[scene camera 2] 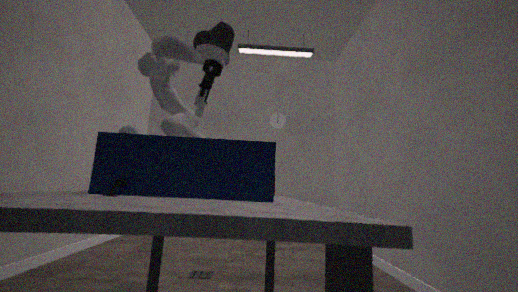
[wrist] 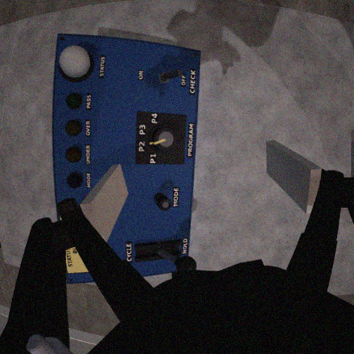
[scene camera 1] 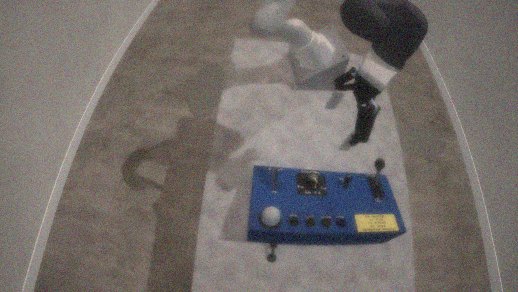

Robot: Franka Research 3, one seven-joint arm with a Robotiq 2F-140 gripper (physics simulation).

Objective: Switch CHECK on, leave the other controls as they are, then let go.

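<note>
The blue control panel (scene camera 1: 290,200) (scene camera 2: 185,165) (wrist: 115,95) stands on the table. Its CHECK toggle (scene camera 1: 273,176) (wrist: 171,76) leans toward the OFF label in the wrist view. My gripper (scene camera 1: 342,124) (scene camera 2: 200,107) (wrist: 194,167) is open and empty, raised above the table. In the wrist view its left finger overlaps the lower part of the panel and its right finger is beyond the panel's right edge, with CHECK farther up the view. In scene camera 2 the panel's back hides its controls.
The PROGRAM knob (scene camera 1: 312,181) (wrist: 165,139), MODE switch (scene camera 1: 345,181) (wrist: 162,201) and CYCLE/HOLD lever (scene camera 1: 379,164) (wrist: 185,265) share the panel with a white STATUS dome (scene camera 1: 271,216) (wrist: 75,61). A small dark lever (scene camera 1: 271,257) (scene camera 2: 119,187) is beside the panel's far side.
</note>
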